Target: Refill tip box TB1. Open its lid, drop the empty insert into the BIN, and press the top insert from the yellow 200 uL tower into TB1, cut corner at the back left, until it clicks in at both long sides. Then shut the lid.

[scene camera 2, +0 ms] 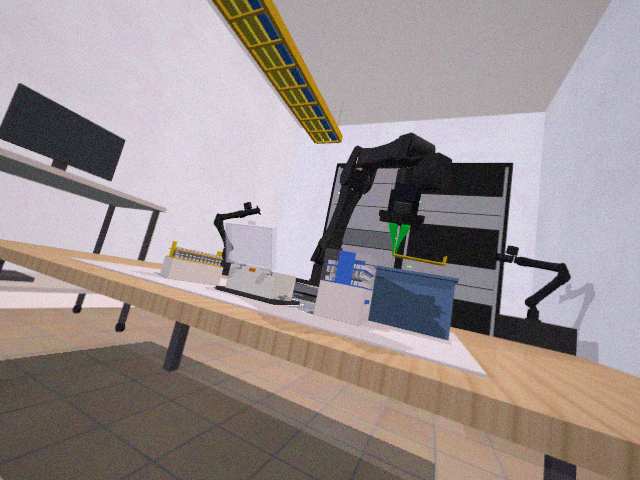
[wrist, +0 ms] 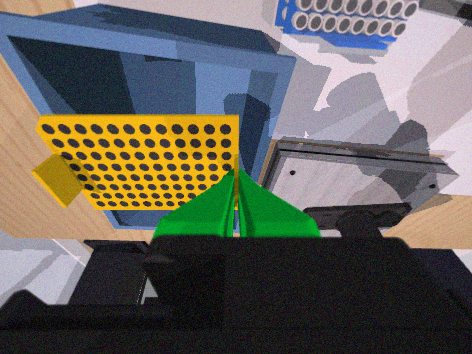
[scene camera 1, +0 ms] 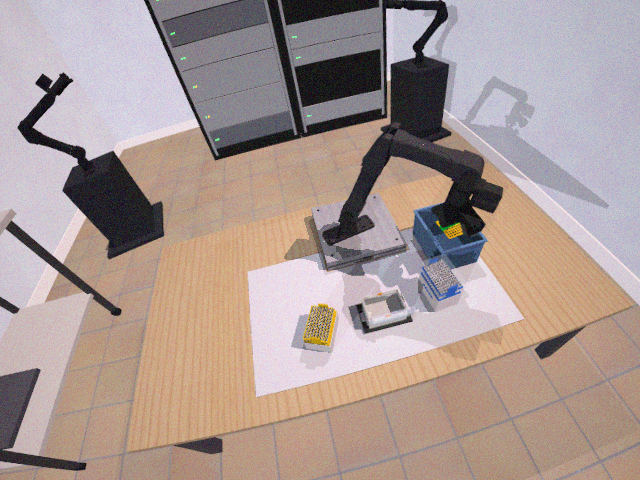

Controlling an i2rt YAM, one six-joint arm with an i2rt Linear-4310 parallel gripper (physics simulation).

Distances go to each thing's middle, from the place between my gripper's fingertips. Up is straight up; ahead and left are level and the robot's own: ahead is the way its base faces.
Now: the 200 uL tower (scene camera 2: 174, 268) 480 mm to the right of my hand, 130 mm below it and 60 mm ahead of it. From my hand the other things lie so: clear lid (scene camera 2: 251, 245): 290 mm to the right, 160 mm ahead, 50 mm below; then blue bin (scene camera 2: 419, 302): 100 mm below, 60 mm to the left, 30 mm behind; then blue-and-white tip box (scene camera 2: 346, 285): 120 mm ahead, 100 mm below, 80 mm to the right.
